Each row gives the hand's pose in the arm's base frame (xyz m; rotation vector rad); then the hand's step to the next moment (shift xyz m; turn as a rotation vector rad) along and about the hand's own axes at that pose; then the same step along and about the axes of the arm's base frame.
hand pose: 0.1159 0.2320 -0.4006 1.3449 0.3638 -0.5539
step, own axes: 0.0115 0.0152 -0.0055 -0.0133 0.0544 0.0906
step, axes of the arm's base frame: 0.0184 0.0054 0.0049 0.0142 -0.0795 0.0694
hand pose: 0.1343 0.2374 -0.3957 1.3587 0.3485 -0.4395
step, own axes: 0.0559 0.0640 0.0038 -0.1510 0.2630 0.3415
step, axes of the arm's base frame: 0.0802 0.0003 0.0284 -0.0055 -0.2809 0.3601
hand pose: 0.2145 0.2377 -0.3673 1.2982 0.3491 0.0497
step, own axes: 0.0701 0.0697 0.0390 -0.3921 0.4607 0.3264
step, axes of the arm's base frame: 0.0883 -0.0010 0.0591 -0.2066 -0.2678 0.5984
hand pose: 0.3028 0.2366 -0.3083 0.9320 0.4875 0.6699
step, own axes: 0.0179 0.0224 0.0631 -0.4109 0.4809 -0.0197
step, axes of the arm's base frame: 0.0462 -0.0135 0.0498 -0.4490 -0.0769 0.4393
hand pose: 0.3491 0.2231 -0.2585 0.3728 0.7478 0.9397
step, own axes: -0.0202 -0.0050 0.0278 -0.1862 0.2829 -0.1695
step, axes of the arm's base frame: 0.0155 -0.0189 0.0247 -0.3572 -0.0030 0.1258
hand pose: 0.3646 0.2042 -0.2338 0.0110 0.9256 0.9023
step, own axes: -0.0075 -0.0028 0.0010 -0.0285 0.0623 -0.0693
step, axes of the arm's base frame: 0.0005 -0.0065 0.0047 -0.0974 -0.0035 -0.0009
